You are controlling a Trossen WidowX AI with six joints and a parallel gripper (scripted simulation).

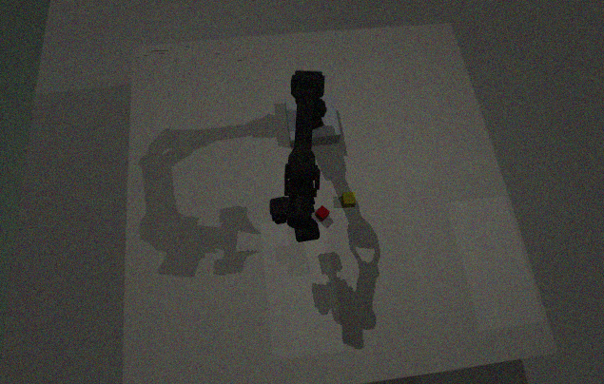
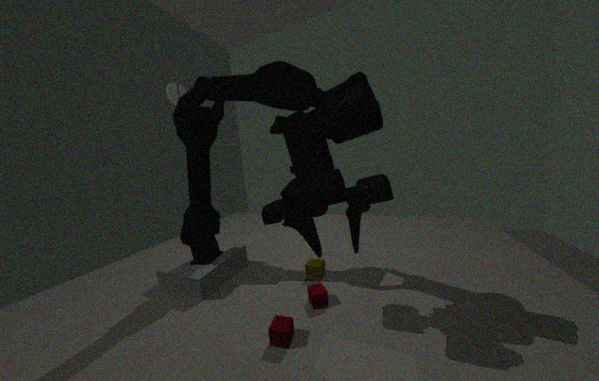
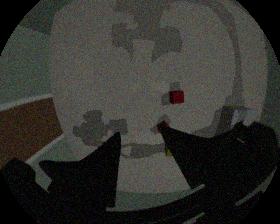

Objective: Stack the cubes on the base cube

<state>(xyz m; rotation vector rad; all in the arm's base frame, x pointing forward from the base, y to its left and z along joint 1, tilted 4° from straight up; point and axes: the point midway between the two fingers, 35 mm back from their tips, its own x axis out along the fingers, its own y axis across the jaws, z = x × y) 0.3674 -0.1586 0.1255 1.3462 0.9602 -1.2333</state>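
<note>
The yellow base cube is 70 mm behind my gripper tip, 190 mm to the left of it and 140 mm below it.
</note>
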